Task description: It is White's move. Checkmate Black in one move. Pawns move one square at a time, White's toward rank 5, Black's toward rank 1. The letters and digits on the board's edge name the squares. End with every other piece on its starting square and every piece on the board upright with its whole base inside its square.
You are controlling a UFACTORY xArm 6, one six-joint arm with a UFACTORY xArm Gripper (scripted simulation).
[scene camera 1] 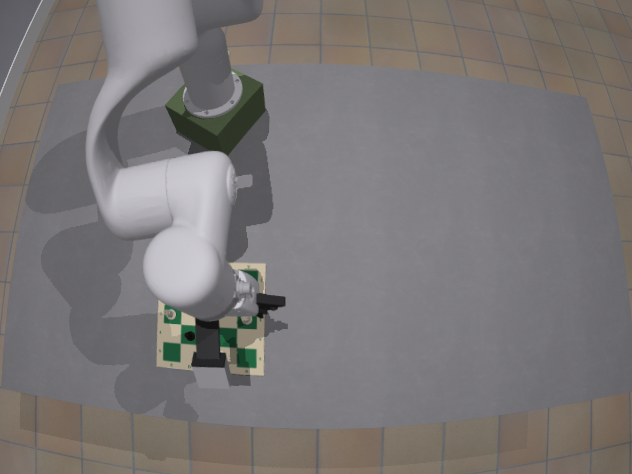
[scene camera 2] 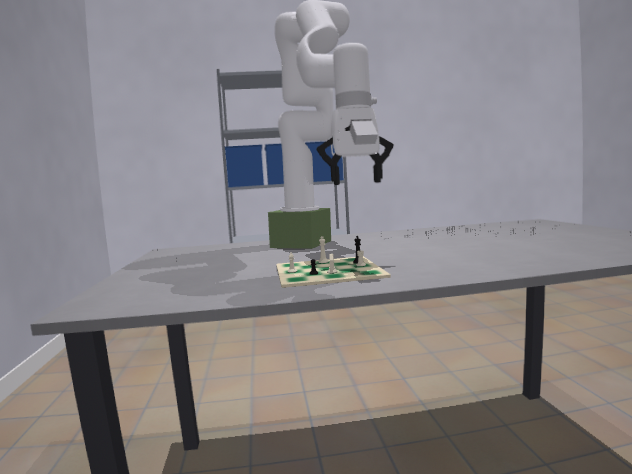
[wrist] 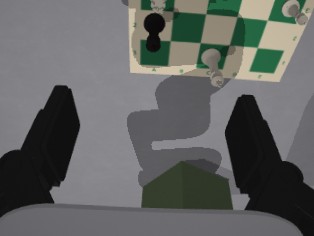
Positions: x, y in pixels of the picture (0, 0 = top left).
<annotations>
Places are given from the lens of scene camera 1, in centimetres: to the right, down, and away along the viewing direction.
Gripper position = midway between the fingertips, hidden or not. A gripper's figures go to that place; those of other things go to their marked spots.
gripper [scene camera 1: 231, 306]: -13, 10, 64
green-and-cream chessboard [scene camera 1: 243, 344]: -14, 20, 80
</annotations>
